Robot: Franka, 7 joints.
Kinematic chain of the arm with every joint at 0, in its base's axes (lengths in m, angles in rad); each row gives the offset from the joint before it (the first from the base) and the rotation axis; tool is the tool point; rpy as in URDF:
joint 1: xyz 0 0 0.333 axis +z
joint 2: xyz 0 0 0 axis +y
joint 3: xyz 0 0 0.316 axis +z
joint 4: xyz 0.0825 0 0 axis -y
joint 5: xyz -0.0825 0 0.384 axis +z
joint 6: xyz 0 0 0 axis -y
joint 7: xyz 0.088 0 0 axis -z
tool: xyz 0 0 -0.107 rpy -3.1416 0 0
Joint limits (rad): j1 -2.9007..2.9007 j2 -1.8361..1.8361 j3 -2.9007..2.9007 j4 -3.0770..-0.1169 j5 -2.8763..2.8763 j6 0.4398..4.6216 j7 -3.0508..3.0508
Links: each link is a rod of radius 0.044 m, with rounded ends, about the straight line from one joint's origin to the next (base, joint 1, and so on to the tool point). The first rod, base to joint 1, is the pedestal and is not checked.
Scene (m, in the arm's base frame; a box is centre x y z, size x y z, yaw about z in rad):
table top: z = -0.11
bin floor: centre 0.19 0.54 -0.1 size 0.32 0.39 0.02 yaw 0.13
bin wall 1: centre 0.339 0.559 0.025 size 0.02 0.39 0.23 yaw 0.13
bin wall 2: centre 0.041 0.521 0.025 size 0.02 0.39 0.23 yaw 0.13
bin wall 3: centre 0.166 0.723 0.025 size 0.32 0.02 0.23 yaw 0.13
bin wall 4: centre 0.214 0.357 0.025 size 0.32 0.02 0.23 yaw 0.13
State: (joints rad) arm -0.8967 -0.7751 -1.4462 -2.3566 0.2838 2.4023 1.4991
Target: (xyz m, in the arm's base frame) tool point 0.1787 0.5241 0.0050
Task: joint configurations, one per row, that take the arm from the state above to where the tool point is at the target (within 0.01 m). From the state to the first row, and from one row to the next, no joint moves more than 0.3 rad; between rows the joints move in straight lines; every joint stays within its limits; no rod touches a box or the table.
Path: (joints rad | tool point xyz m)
1: -1.1543 -0.6563 -1.7274 -2.3296 0.2923 2.4176 1.4991 | -0.4940 -0.1415 0.2951
2: -1.4120 -0.5374 -2.0086 -2.3025 0.3008 2.4329 1.4991 | -0.5017 0.1261 0.2421
3: -1.6696 -0.4186 -2.2898 -2.2755 0.3093 2.4482 1.4991 | -0.3664 0.3751 0.2266
4: -1.9273 -0.2997 -2.5710 -2.2484 0.3178 2.4635 1.4991 | -0.1163 0.5257 0.2496
5: -2.1849 -0.1809 -2.8522 -2.2214 0.3263 2.4787 1.4991 | 0.1787 0.5241 0.3048
6: -2.1811 -0.4242 -2.8613 -2.1303 0.3264 2.5234 1.4991 | 0.1883 0.5410 0.2119
7: -2.1772 -0.6676 -2.8705 -2.0393 0.3264 2.5681 1.4991 | 0.1887 0.5417 0.1106
8: -2.1734 -0.9110 -2.8796 -1.9482 0.3264 2.6128 1.4991 | 0.1787 0.5241 0.0050

